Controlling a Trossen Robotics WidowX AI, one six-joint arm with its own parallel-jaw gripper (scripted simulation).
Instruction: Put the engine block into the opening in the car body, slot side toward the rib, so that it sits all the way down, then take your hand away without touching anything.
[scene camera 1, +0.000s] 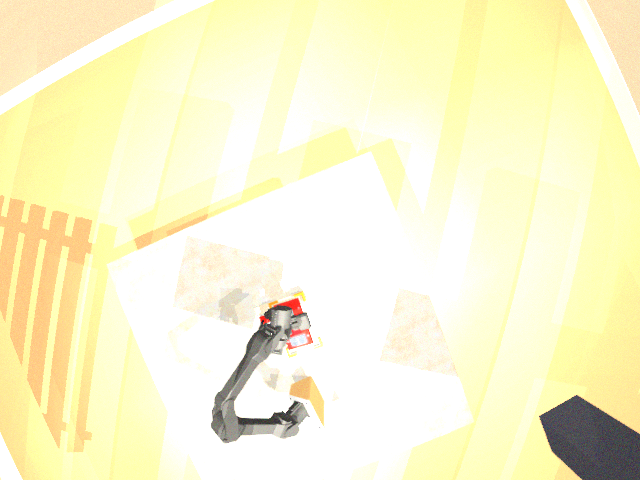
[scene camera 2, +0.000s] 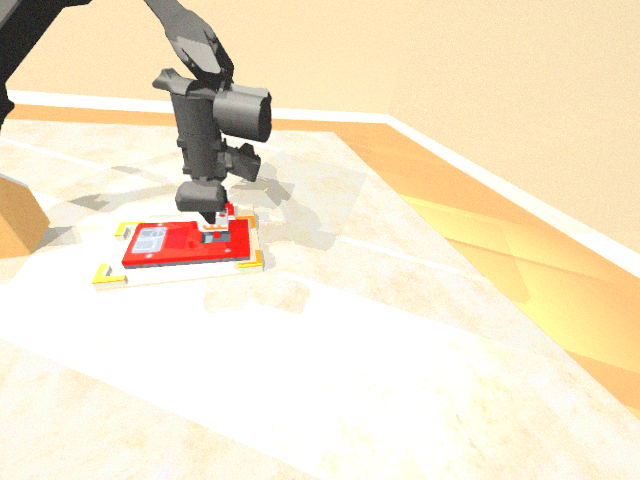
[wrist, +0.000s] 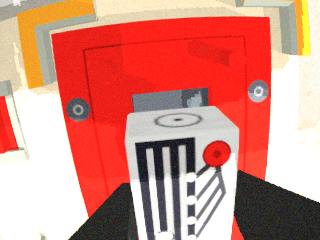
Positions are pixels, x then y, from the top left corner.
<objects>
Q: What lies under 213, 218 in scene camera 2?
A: The gripper.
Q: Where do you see a red car body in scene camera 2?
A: At 162, 244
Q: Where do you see the gripper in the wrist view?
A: At 181, 187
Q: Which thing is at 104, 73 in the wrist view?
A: A red car body.
</objects>
